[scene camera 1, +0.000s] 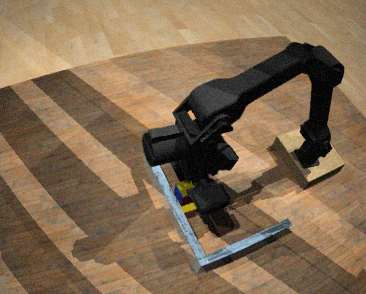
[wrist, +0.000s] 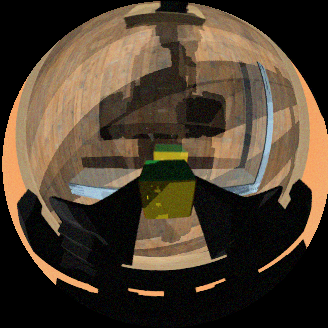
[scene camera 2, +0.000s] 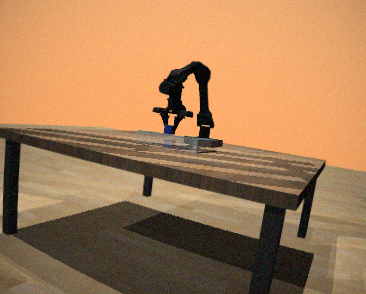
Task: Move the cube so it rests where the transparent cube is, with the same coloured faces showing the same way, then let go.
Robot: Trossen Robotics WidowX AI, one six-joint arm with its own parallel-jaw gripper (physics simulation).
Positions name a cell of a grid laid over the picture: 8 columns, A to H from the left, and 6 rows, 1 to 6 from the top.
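The gripper (scene camera 1: E4), visible too in the wrist view (wrist: E4), carries a cube (wrist: E4) that touches nothing else. The scene also has a grey L-shaped rail (scene camera 1: E6), and that rail appears in the wrist view (wrist: G3) as well as in scene camera 2 (scene camera 2: E3).
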